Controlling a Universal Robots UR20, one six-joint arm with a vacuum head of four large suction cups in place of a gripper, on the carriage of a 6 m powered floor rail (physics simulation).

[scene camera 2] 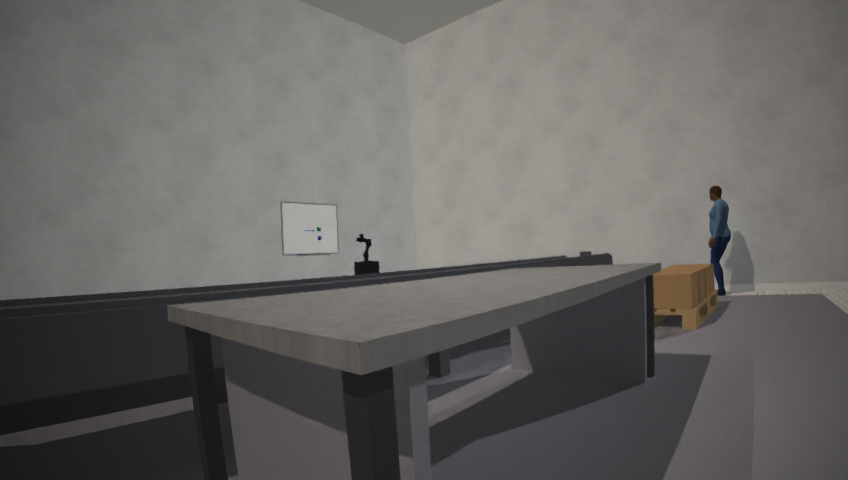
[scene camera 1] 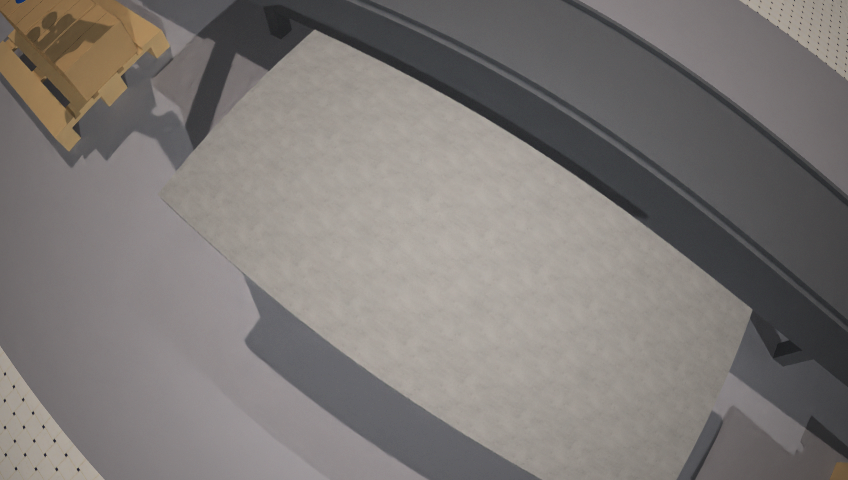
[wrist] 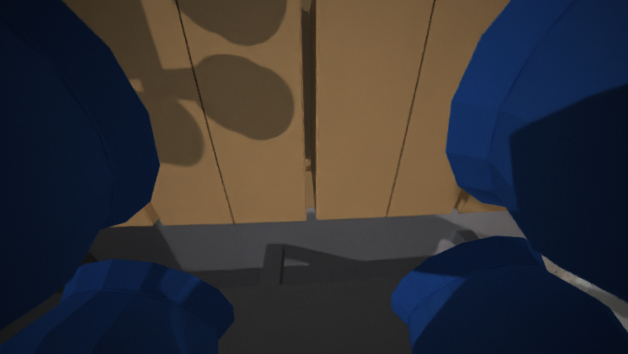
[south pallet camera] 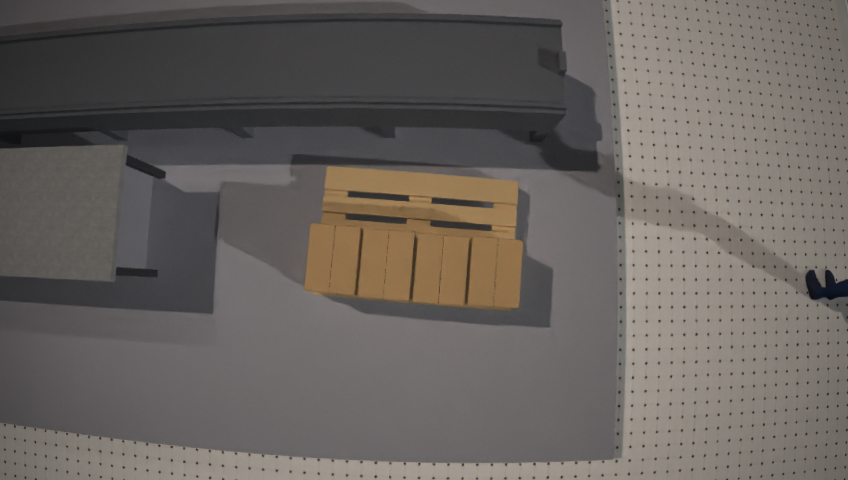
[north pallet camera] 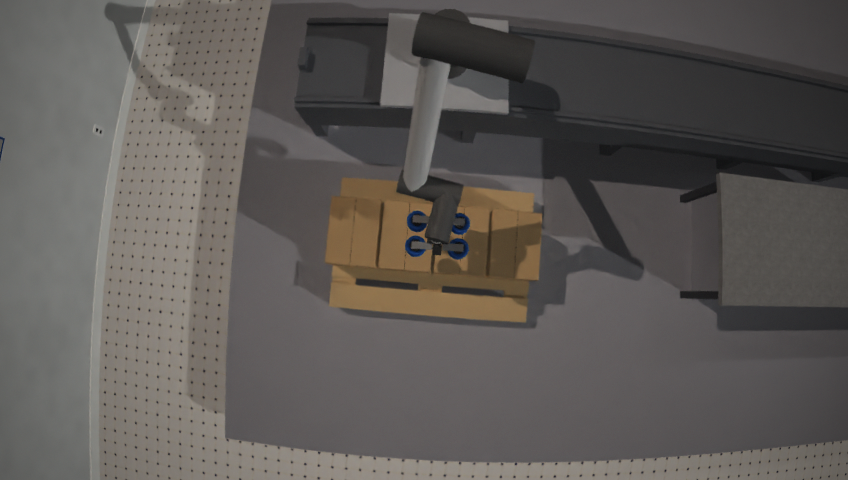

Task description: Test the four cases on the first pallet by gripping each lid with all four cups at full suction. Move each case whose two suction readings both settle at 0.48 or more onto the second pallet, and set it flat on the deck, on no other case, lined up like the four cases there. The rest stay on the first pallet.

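Places are measured from the arm's base along level axes (x left, y down, z back), in centimetres.
Pixels of known places: end effector, tool point: (wrist: 309, 235).
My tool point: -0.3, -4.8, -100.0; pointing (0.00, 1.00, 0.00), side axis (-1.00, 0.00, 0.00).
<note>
Ahead of a thing's pixels: the offset from my tool point to its top centre, as dx, dy, dz. Level surfaces: height alone.
My suction gripper (north pallet camera: 437, 234) (wrist: 311, 175) has four blue cups and is open. It hangs above the two middle cases of the north pallet (north pallet camera: 428, 304) (scene camera 1: 32, 89), straddling the gap between them. Those are the second case (north pallet camera: 391, 237) (wrist: 265, 175) and the third case (north pallet camera: 477, 255) (wrist: 360, 150) from the left. Cup shadows fall on lids in the wrist view. The left end case {-46.3, +22.7, +2.4} (north pallet camera: 352, 228) and right end case {+44.5, +22.7, +0.2} (north pallet camera: 515, 246) stand beside them. Four cases (south pallet camera: 332, 258) (south pallet camera: 386, 261) (south pallet camera: 440, 267) (south pallet camera: 495, 272) stand in one row on the south pallet (south pallet camera: 416, 181), along its lower side.
A grey table {dy +8.8} (scene camera 1: 446, 237) (scene camera 2: 416, 291) (north pallet camera: 779, 243) (south pallet camera: 56, 214) stands between the pallets. The dark floor rail (north pallet camera: 624, 83) (south pallet camera: 267, 65) runs alongside, with the arm's pale carriage (north pallet camera: 398, 83) at its north end. A person (scene camera 2: 718, 231) (south pallet camera: 830, 285) stands beyond the south pallet.
</note>
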